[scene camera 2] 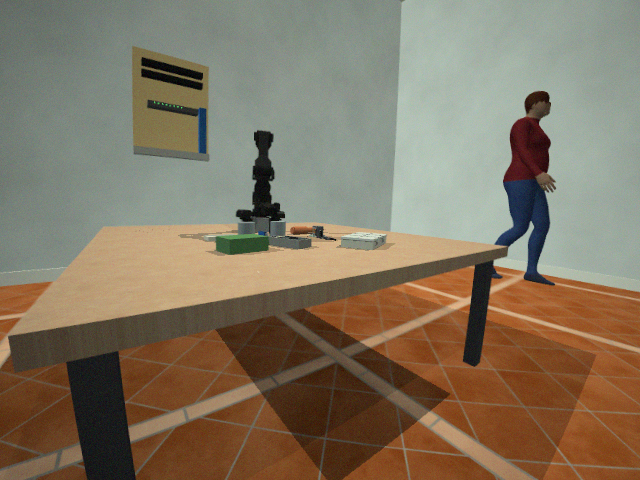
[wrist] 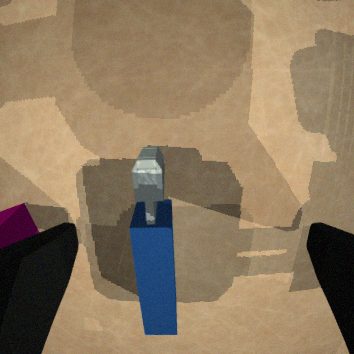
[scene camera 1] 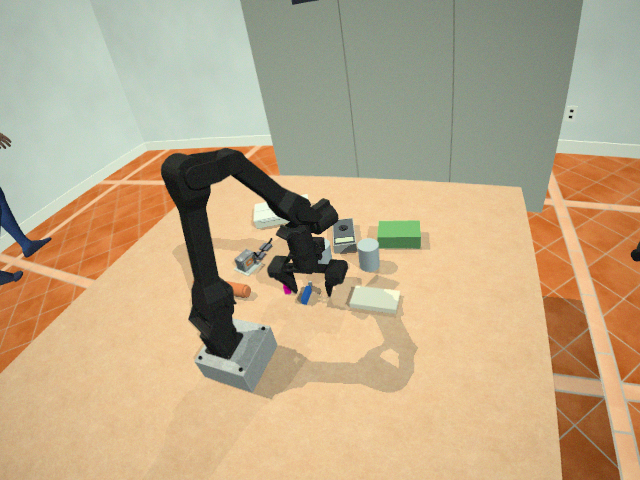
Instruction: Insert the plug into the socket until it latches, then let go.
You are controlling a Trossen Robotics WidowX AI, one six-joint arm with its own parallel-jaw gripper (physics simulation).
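Seen in the pictures: gripper, between the fingertips: [wrist: 195, 237] [scene camera 1: 313, 294]; arm's base, origin of its link: [scene camera 2: 260, 217] [scene camera 1: 224, 343].
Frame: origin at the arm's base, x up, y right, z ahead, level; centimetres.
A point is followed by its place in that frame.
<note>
The blue plug [scene camera 1: 306, 294] {y 9.5, x -4.5, z 21.3 cm} [scene camera 2: 262, 233] {y 9.6, x -5.0, z 22.9 cm} [wrist: 156, 280] {y 9.1, x -4.4, z 22.3 cm} with a grey metal tip lies loose on the table, its tip pointing away from the arm's base. My gripper [scene camera 1: 312, 292] {y 10.4, x -6.0, z 23.0 cm} [wrist: 195, 237] {y 10.4, x -6.0, z 23.0 cm} is wide open above it. In the wrist view the plug is between the two black fingers, nearer the left one, touching neither. What looks like the socket is a small grey housing [scene camera 1: 245, 260] {y -11.7, x -2.7, z 28.3 cm} [scene camera 2: 317, 230] {y -11.1, x -3.6, z 31.7 cm} on a light base plate, left of the gripper in scene camera 1, apart from the plug. Small dark linked pieces stand beside it.
A magenta block [scene camera 1: 286, 289] {y 3.7, x -4.7, z 22.0 cm} [wrist: 17, 227] {y 4.1, x -5.3, z 23.3 cm} lies close by the left finger. Nearby are an orange cylinder [scene camera 1: 241, 290] {y -7.2, x -3.4, z 18.0 cm}, a grey cylinder [scene camera 1: 368, 255] {y 22.3, x -0.7, z 34.0 cm}, another partly hidden cylinder [scene camera 1: 326, 251] {y 11.2, x -0.3, z 33.3 cm}, a pale flat block [scene camera 1: 374, 299] {y 26.1, x -4.9, z 23.4 cm}, a grey device [scene camera 1: 343, 235] {y 11.9, x -3.9, z 45.1 cm}, a green block [scene camera 1: 399, 235] {y 28.1, x -2.4, z 45.6 cm} and a white box [scene camera 1: 264, 215] {y -17.3, x -3.0, z 50.8 cm}.
</note>
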